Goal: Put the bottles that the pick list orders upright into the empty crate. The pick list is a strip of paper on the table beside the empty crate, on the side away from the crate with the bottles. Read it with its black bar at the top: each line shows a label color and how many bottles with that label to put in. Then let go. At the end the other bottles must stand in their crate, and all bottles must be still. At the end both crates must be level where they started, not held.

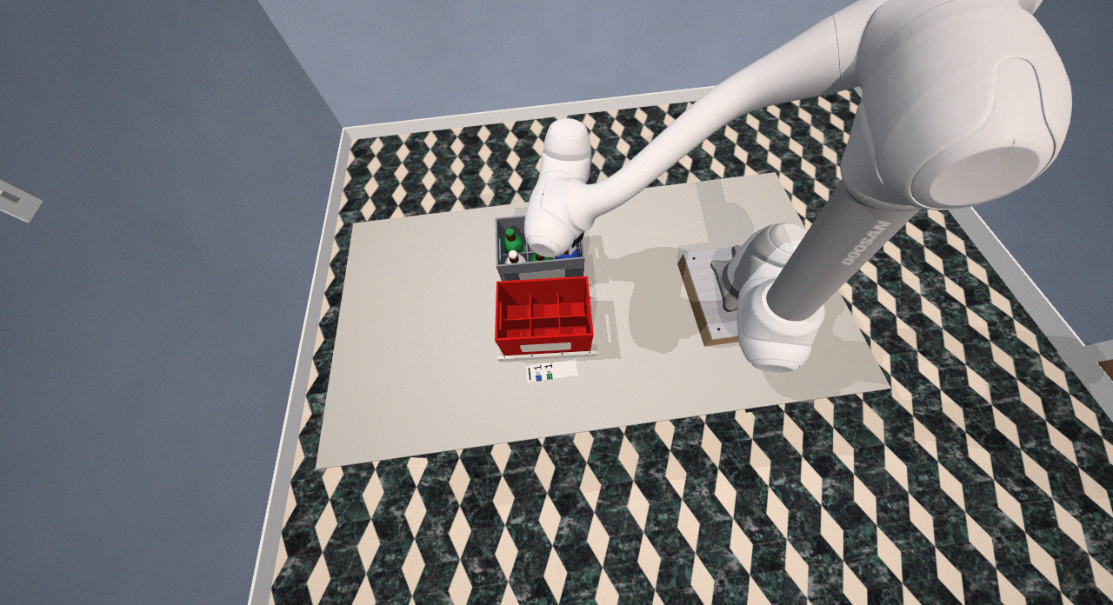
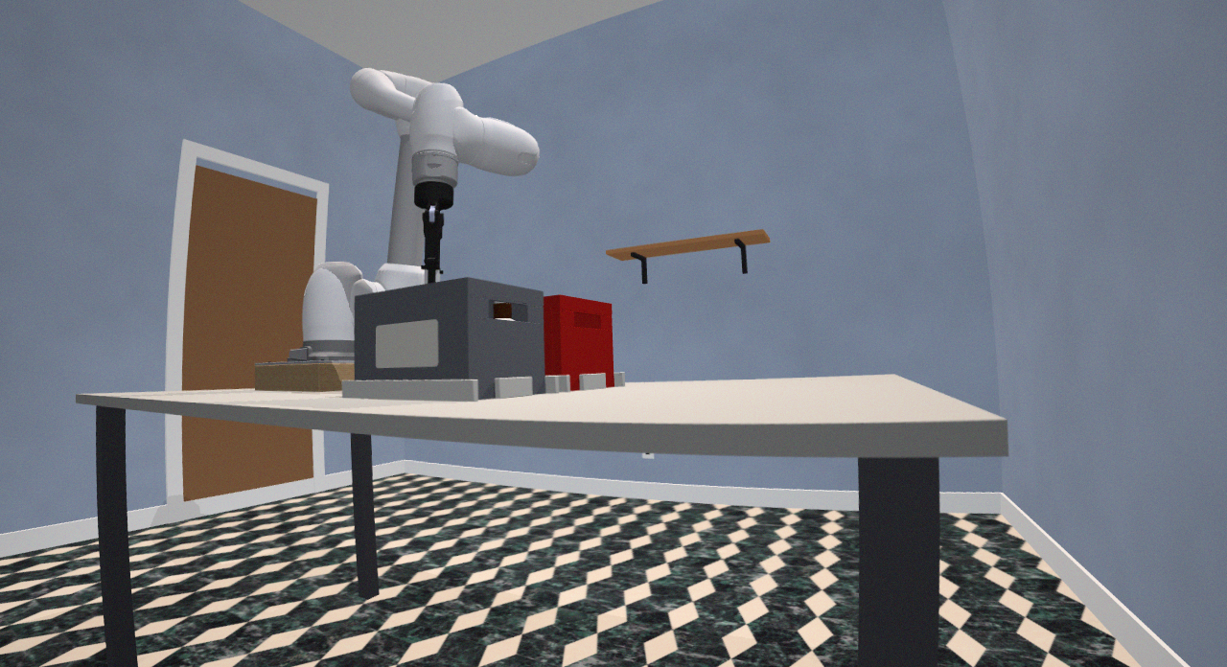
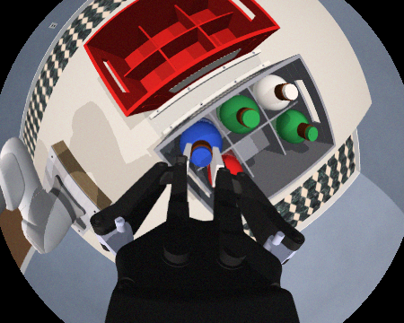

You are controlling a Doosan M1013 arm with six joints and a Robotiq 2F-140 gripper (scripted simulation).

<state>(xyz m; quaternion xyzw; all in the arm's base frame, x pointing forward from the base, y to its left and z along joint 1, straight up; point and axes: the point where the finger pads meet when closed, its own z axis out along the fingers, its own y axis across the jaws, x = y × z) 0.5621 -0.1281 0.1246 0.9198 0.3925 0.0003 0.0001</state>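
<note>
Right now the blue-label bottle is 8 cm below my hand. Round my hand: white-label bottle (17 cm ahead, 11 cm below); red-label bottle (9 cm to the right, 11 cm below); grey crate (9 cm ahead, 4 cm to the right, 11 cm below).
</note>
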